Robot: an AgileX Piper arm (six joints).
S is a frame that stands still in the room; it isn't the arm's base.
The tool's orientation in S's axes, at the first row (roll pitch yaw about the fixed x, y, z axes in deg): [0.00 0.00 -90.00]
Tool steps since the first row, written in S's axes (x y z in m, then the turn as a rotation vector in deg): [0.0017 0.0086 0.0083 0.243 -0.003 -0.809]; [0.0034 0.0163 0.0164 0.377 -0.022 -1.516]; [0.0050 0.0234 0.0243 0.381 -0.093 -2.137]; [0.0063 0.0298 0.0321 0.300 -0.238 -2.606]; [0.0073 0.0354 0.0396 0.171 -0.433 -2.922]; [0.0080 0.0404 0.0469 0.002 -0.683 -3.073]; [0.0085 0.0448 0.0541 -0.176 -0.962 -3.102]
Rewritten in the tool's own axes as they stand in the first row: [-0.0086 0.0017 0.0083 0.003 0.243 -0.809]; [-0.0163 0.0034 0.0164 0.022 0.377 -1.516]; [-0.0234 0.0050 0.0243 0.093 0.381 -2.137]; [-0.0298 0.0063 0.0321 0.238 0.300 -2.606]; [-0.0354 0.0073 0.0396 0.433 0.171 -2.922]; [-0.0404 0.0080 0.0469 0.683 0.002 -3.073]; [-0.0448 0.0085 0.0541 0.962 -0.176 -3.102]
